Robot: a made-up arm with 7 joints. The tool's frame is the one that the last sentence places.
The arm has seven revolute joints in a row. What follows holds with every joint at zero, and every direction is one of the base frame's.
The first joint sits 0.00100 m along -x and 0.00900 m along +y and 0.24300 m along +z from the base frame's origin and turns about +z.
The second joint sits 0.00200 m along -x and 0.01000 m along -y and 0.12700 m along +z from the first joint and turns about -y.
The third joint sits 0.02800 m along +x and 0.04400 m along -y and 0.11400 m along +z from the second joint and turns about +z.
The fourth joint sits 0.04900 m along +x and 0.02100 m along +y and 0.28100 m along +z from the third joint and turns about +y.
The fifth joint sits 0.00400 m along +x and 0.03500 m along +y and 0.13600 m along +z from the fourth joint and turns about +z.
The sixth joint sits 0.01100 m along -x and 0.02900 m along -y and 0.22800 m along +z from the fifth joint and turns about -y.
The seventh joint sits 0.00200 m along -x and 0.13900 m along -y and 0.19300 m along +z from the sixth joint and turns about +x.
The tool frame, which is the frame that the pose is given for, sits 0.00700 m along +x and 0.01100 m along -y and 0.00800 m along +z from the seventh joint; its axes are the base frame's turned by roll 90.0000, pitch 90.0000 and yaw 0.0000 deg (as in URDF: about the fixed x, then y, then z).
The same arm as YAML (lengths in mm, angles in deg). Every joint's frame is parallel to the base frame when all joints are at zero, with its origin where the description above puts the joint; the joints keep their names.
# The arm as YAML. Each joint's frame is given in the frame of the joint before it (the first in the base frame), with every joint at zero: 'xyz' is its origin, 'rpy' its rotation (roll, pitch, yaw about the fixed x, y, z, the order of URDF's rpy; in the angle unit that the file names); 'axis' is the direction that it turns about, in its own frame. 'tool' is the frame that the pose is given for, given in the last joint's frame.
units:
  length: mm
  angle: deg
joints:
  - name: joint 1
    type: revolute
    origin:
      xyz: [-1.0, 9.0, 243.0]
      rpy: [0.0, 0.0, 0.0]
    axis: "+z"
  - name: joint 2
    type: revolute
    origin:
      xyz: [-2.0, -10.0, 127.0]
      rpy: [0.0, 0.0, 0.0]
    axis: "-y"
  - name: joint 3
    type: revolute
    origin:
      xyz: [28.0, -44.0, 114.0]
      rpy: [0.0, 0.0, 0.0]
    axis: "+z"
  - name: joint 4
    type: revolute
    origin:
      xyz: [49.0, 21.0, 281.0]
      rpy: [0.0, 0.0, 0.0]
    axis: "+y"
  - name: joint 5
    type: revolute
    origin:
      xyz: [4.0, 35.0, 136.0]
      rpy: [0.0, 0.0, 0.0]
    axis: "+z"
  - name: joint 6
    type: revolute
    origin:
      xyz: [-11.0, -29.0, 228.0]
      rpy: [0.0, 0.0, 0.0]
    axis: "-y"
  - name: joint 7
    type: revolute
    origin:
      xyz: [-2.0, -139.0, 193.0]
      rpy: [0.0, 0.0, 0.0]
    axis: "+x"
tool:
  origin:
    xyz: [7.0, -11.0, 8.0]
    rpy: [90.0, 90.0, 0.0]

